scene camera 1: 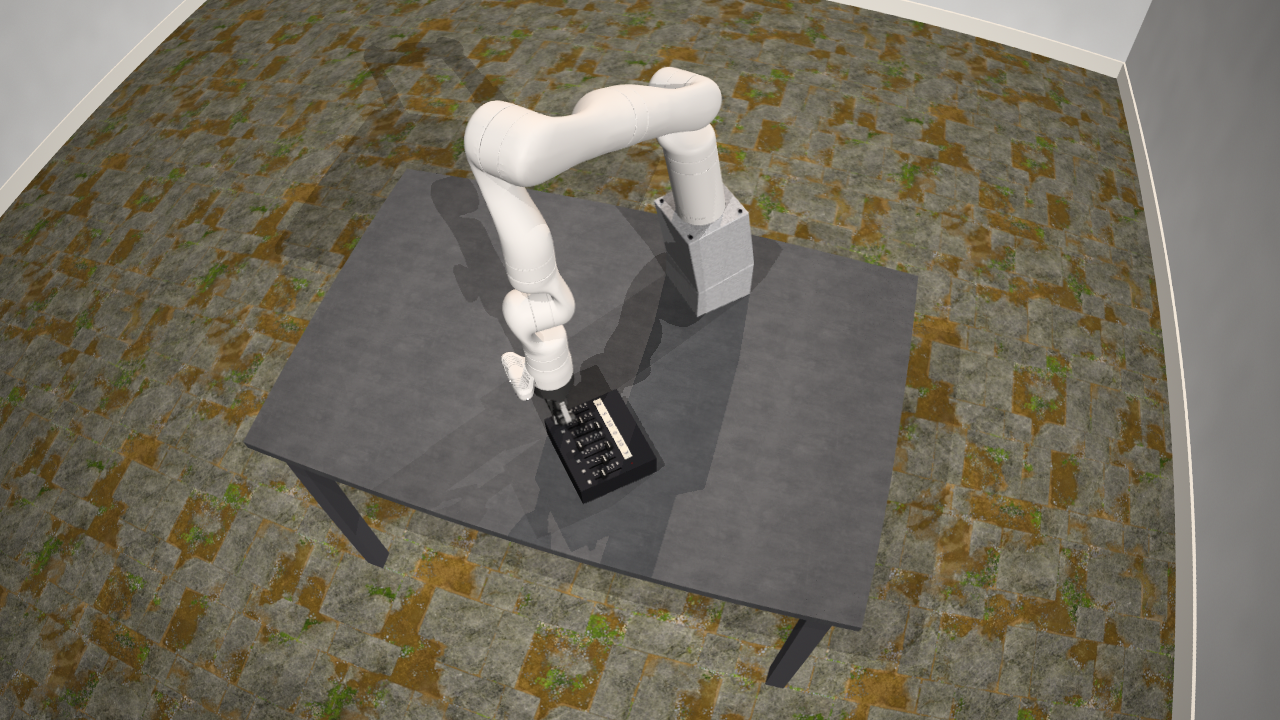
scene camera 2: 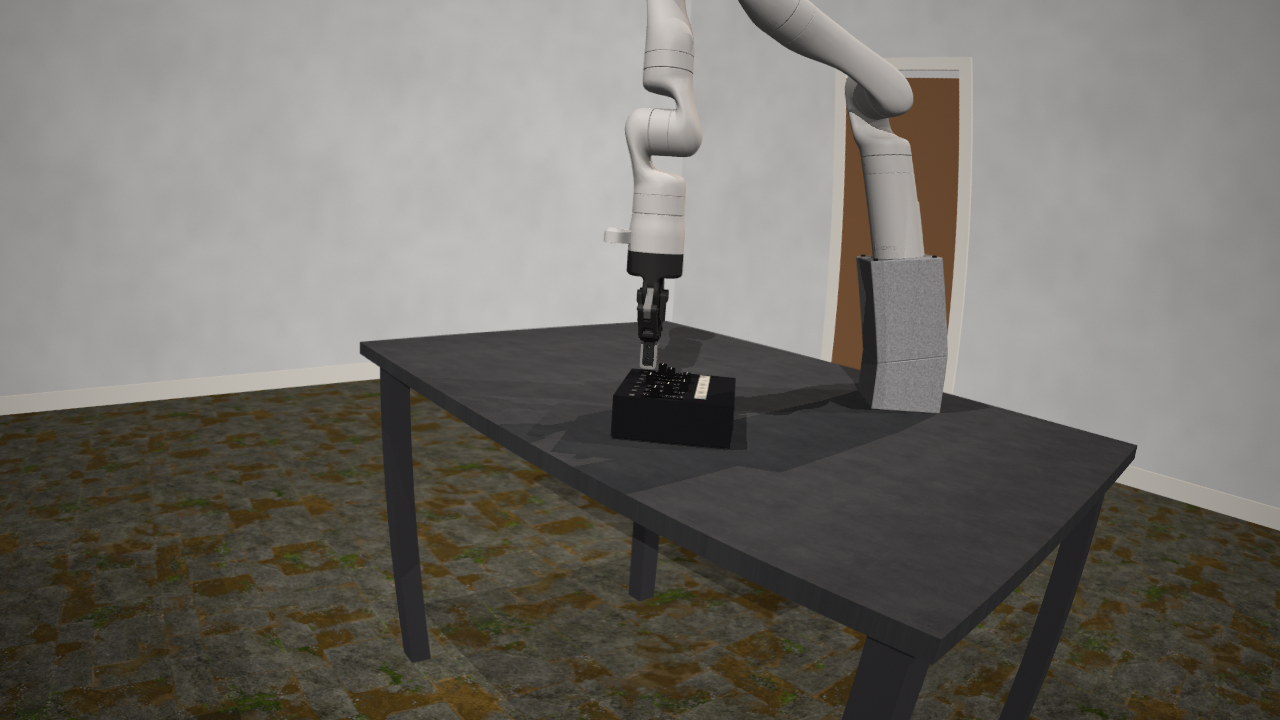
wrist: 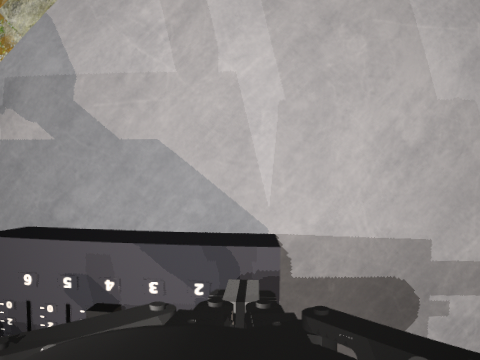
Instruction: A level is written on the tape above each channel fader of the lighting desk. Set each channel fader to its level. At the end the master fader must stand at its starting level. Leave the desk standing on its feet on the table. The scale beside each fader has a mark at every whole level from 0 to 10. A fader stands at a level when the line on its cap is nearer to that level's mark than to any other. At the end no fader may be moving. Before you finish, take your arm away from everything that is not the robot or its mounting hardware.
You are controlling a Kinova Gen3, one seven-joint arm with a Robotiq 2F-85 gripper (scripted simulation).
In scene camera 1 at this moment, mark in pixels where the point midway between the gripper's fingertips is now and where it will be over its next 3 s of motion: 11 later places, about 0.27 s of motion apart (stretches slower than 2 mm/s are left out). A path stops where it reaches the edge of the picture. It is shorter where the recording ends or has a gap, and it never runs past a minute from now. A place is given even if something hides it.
The gripper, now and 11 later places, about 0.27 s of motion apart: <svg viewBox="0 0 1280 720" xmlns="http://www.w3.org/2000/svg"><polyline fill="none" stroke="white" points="559,419 560,417 561,412 559,409 557,408 557,408 560,409 563,410 569,411 575,413 583,416 590,419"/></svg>
